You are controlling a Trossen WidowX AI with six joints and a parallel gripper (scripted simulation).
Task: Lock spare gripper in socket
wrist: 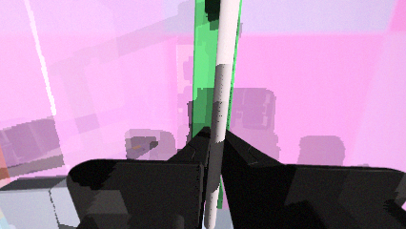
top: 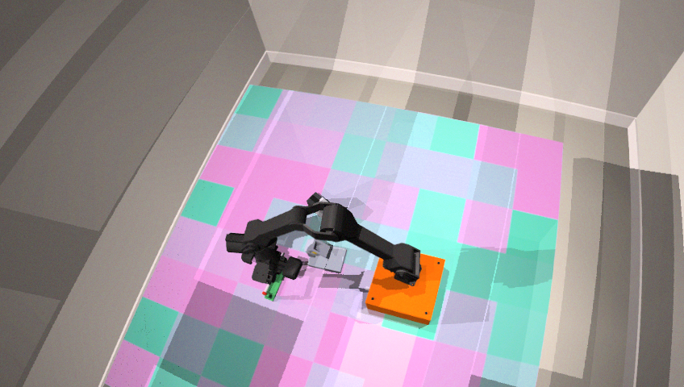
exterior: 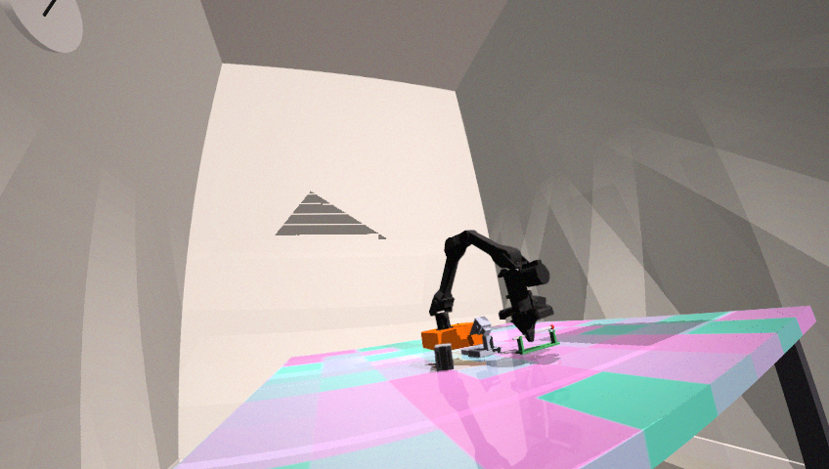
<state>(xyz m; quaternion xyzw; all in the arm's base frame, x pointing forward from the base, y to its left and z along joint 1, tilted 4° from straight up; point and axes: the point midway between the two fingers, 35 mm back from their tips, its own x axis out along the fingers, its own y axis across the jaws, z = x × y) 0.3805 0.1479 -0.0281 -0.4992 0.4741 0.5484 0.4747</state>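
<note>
Right now the green rack is 20 mm to the left of my gripper tip. The rest, counted from my gripper tip: grey mount: 110 mm to the right, 100 mm behind, 30 mm above; then spare gripper: 260 mm to the right, 30 mm behind.
</note>
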